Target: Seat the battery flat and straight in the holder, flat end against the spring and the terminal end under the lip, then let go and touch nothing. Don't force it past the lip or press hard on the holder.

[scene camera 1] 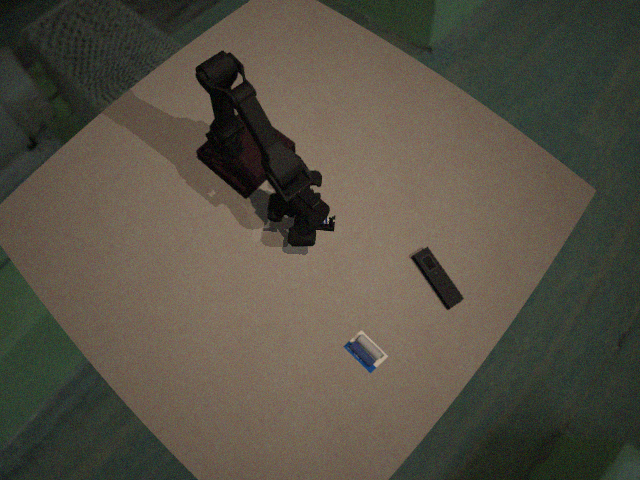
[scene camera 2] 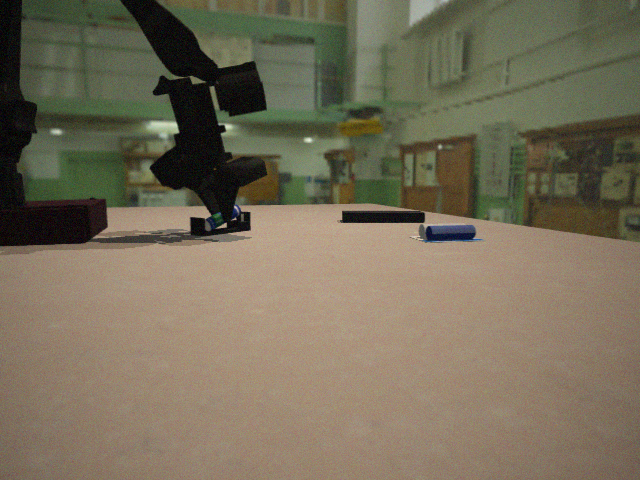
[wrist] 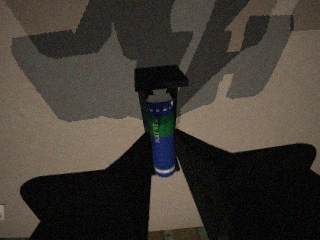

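Note:
Scene camera 1 gives a black remote-like bar [scene camera 1: 450,296] and my gripper [scene camera 1: 316,221]. Scene camera 2 gives the bar [scene camera 2: 347,216] and the gripper [scene camera 2: 223,221]. In the wrist view: a battery [wrist: 160,115], together with my gripper [wrist: 161,134].

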